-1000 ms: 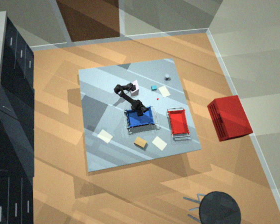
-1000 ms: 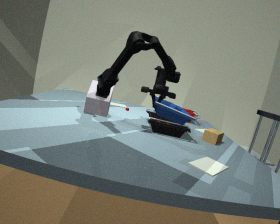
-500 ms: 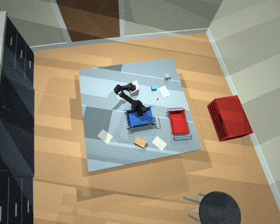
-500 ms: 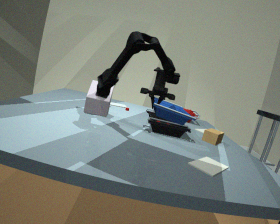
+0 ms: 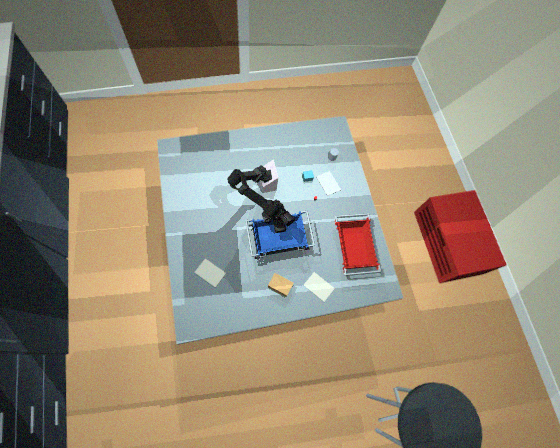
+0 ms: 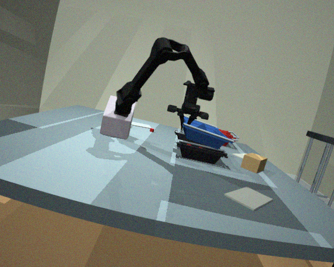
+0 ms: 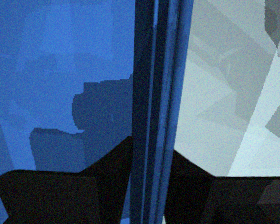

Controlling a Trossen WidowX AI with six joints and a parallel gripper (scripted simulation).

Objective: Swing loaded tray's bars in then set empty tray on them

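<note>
The blue tray is 80 mm ahead of my gripper tip and 30 mm above it. Round my gripper tip: red cube: 160 mm behind, 280 mm to the left, 80 mm below; then cyan block: 310 mm behind, 260 mm to the left, 70 mm below; then brown box: 360 mm ahead, 40 mm to the right, 60 mm below.
</note>
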